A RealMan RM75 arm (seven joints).
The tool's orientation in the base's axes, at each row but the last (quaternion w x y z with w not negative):
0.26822 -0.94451 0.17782 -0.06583
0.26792 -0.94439 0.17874 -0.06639
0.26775 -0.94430 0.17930 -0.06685
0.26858 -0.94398 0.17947 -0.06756
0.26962 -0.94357 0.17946 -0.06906
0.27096 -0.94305 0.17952 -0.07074
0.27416 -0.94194 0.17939 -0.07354
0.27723 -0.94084 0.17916 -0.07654
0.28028 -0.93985 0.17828 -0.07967
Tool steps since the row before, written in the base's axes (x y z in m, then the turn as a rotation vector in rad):
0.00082 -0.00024 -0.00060 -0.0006 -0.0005 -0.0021
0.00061 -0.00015 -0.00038 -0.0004 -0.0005 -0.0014
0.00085 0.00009 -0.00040 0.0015 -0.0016 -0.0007
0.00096 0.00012 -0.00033 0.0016 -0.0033 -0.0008
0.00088 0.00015 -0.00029 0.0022 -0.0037 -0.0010
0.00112 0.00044 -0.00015 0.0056 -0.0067 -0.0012
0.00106 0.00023 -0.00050 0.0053 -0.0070 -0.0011
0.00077 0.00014 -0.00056 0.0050 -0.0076 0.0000
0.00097 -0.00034 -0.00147 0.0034 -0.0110 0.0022
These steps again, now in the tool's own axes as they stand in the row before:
0.00083 0.00026 0.00057 -0.0004 0.0017 0.0014
0.00061 0.00014 0.00038 -0.0002 0.0013 0.0009
0.00074 -0.00012 0.00057 0.0020 0.0012 0.0002
0.00083 -0.00021 0.00055 0.0027 0.0026 -0.0006
0.00075 -0.00023 0.00052 0.0034 0.0028 -0.0004
0.00087 -0.00060 0.00060 0.0077 0.0042 -0.0010
0.00087 -0.00022 0.00078 0.0075 0.0045 -0.0013
0.00063 -0.00003 0.00072 0.0075 0.0045 -0.0025
0.00095 0.00080 0.00129 0.0074 0.0064 -0.0065

